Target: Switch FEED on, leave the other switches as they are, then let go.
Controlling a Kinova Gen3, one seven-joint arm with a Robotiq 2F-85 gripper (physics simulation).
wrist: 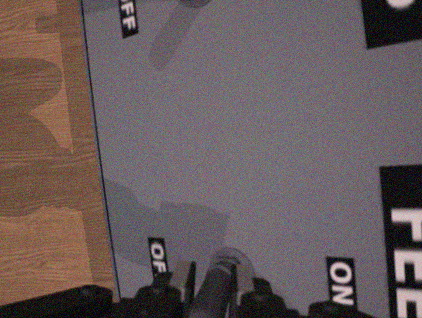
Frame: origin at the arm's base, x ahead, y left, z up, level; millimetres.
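Where they show: gripper, fingertip midpoint: (212,288).
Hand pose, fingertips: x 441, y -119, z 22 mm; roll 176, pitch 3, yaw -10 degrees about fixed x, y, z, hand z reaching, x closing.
Note:
Each offset is from my fingertips to the top centre of the thing. "spot": to the spot under its first point. Level surfaces: height alone.
The FEED switch's dark round lever {spot: 24 mm up, 3 mm ahead, 7 mm left} (211,295) rises from a round base {spot: 11 mm down, 8 mm ahead, 9 mm left} (232,255) at the bottom of the wrist view. It leans left, towards the side with the OFF label {spot: 32 mm down, 28 mm back, 6 mm left} (157,255). The ON label {spot: 10 mm up, 47 mm ahead, 2 mm left} (341,280) is to its right. The large FEED label {spot: 21 mm up, 68 mm ahead, 19 mm left} (407,235) is at the right edge, partly cut off. My gripper (212,288) is shut on the FEED lever, with one finger pad on each side of it. The lever's far end is hidden below the frame edge.
The grey panel {spot: 3 mm down, 25 mm ahead, 60 mm left} (260,125) fills most of the view. Another switch's base {spot: 13 mm down, 5 mm ahead, 112 mm left} (194,2) shows at the top edge, with its shadow, an OFF label {spot: 32 mm down, 28 mm back, 115 mm left} (128,19) and a cut-off black label {spot: 22 mm up, 69 mm ahead, 84 mm left} (392,30). Wooden table {109 mm down} (35,185) lies left of the panel's edge.

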